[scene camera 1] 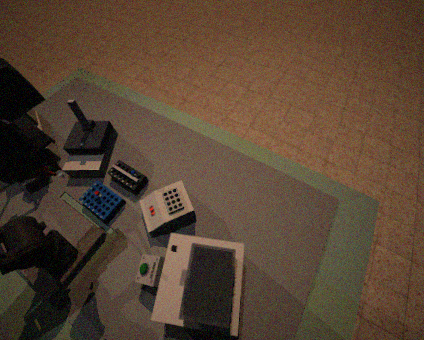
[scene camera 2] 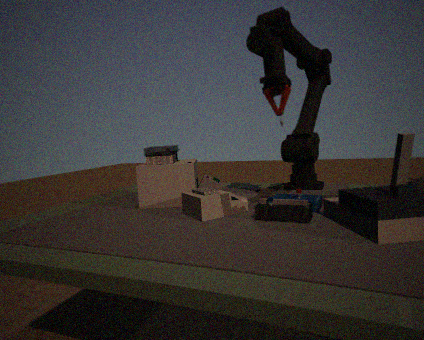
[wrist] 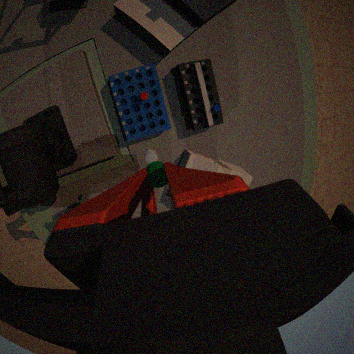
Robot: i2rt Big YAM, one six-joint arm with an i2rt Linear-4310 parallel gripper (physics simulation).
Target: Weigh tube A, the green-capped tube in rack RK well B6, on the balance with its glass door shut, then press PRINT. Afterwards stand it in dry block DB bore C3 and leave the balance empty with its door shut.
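Frame: origin at the arm's base, x ahead, y left, z up, level; millimetres.
Seen in the pictures: gripper, fingertip midpoint: [scene camera 1: 57,171] [scene camera 2: 279,115] [wrist: 158,173]; arm's base at its link origin: [scene camera 1: 56,252] [scene camera 2: 304,187] [wrist: 50,138].
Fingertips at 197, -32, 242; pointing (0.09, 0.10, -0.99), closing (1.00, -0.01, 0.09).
Observation:
Offsets run from my fingertips to a thing's top centre, as dx, dy, dz.
My gripper [scene camera 1: 53,173] [scene camera 2: 280,113] [wrist: 158,173] is shut on the green-capped tube @(-2, +5, +14) [scene camera 2: 281,121] [wrist: 156,175], held high above the table. In the wrist view its green cap is between the red fingertips, with a pale end beyond. The blue rack @(-1, +39, -231) [scene camera 1: 102,201] [scene camera 2: 314,201] [wrist: 135,112] has a red cap @(+9, +49, -207) [scene camera 1: 97,193] [scene camera 2: 299,191] [wrist: 144,95] in it. The pale block with a grid of dark bores and red display [scene camera 1: 160,215] [scene camera 2: 202,206] [wrist: 215,167] is partly hidden by a finger in the wrist view. The balance and its door cannot be made out clearly; dark framework shows at the wrist view's upper left.
A black rack @(+114, +27, -214) [scene camera 1: 128,176] [scene camera 2: 283,211] [wrist: 192,95] with a blue cap stands beside the blue rack. A black box with an upright post @(+118, +230, -160) [scene camera 1: 90,137] [scene camera 2: 360,205] is behind. A large pale machine @(-22, -339, -72) [scene camera 1: 170,295] [scene camera 2: 167,185] and a small green-button box @(-69, -237, -187) [scene camera 1: 148,271] stand beyond the pale block.

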